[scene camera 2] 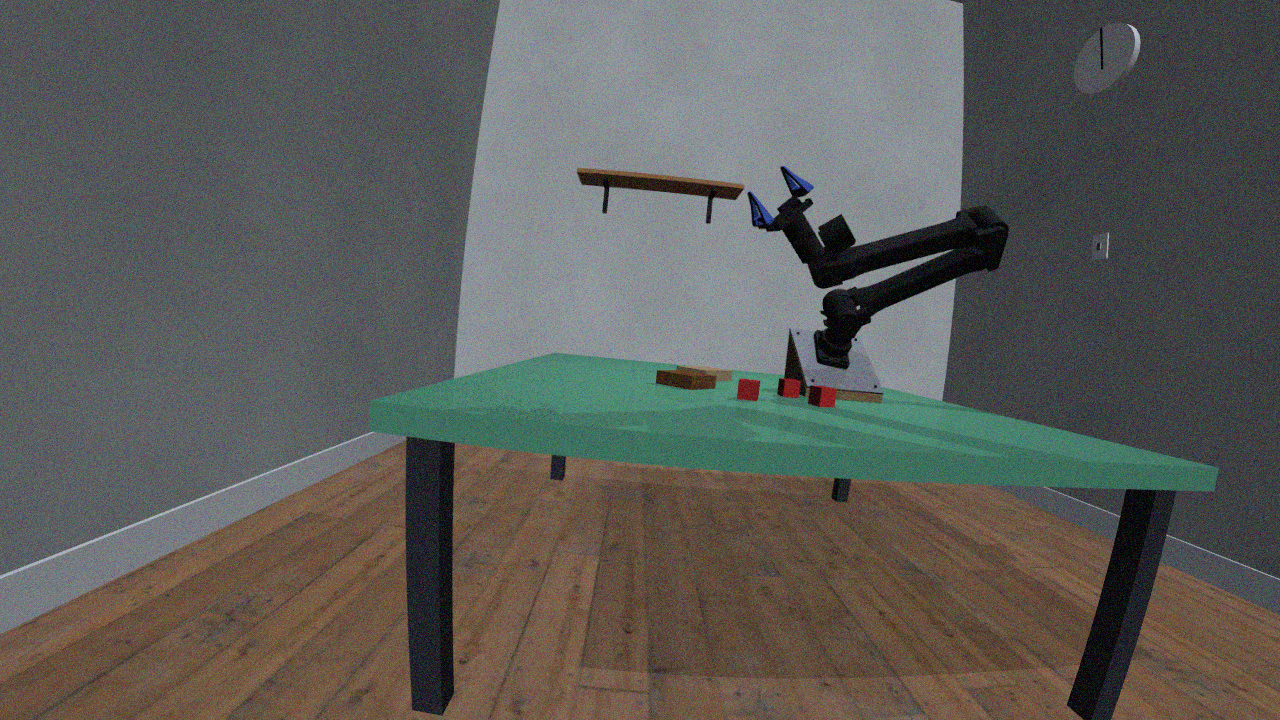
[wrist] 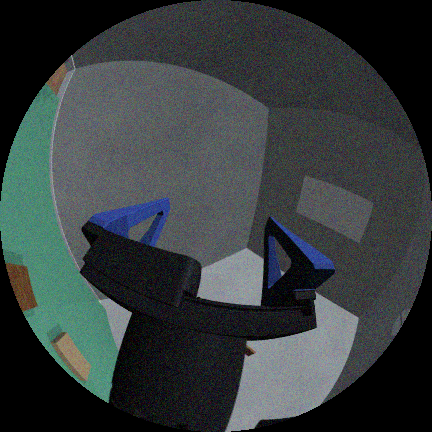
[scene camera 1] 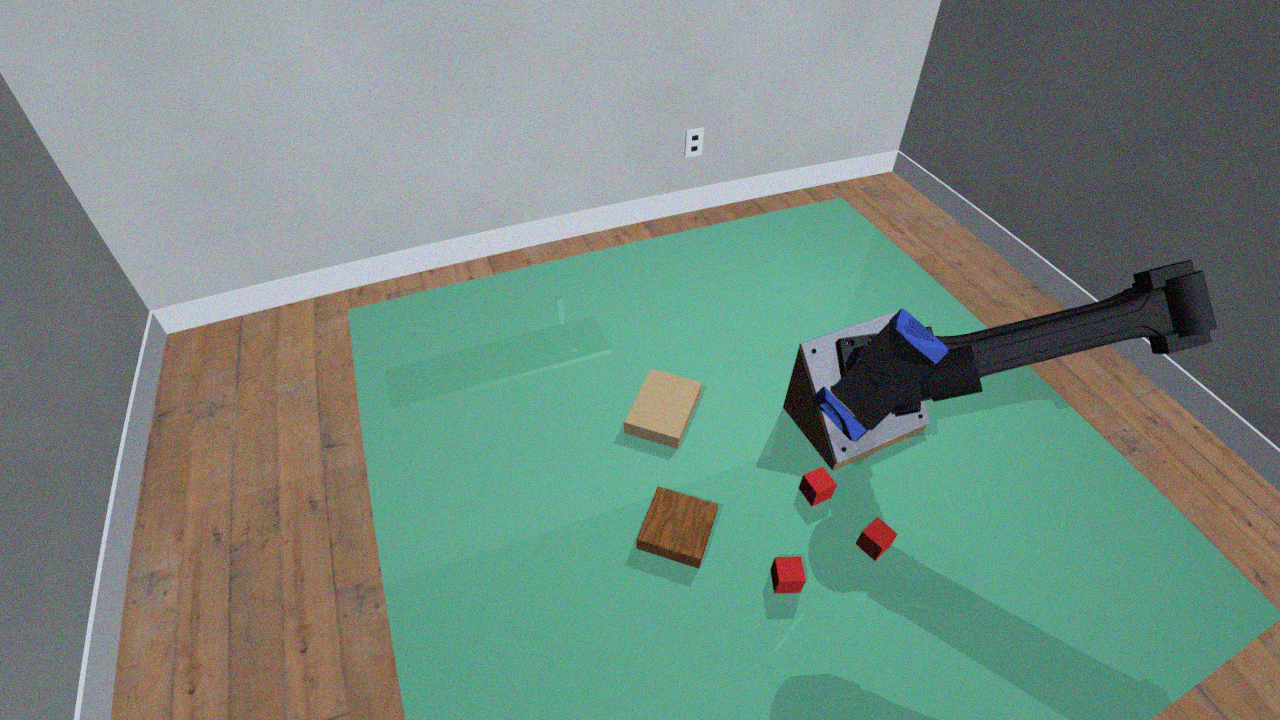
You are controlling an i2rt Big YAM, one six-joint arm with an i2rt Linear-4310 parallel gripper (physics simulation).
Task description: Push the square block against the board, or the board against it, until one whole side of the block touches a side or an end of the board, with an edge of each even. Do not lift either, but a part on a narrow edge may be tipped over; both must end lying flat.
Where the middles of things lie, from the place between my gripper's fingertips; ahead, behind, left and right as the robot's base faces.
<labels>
I see the dark brown square block (scene camera 1: pixel 677 526) 450 mm below my hand, 130 mm to the right of it and 120 mm ahead of it. The rest, counted from my hand: light tan board (scene camera 1: pixel 661 412): 450 mm below, 370 mm to the right, 60 mm ahead.
</labels>
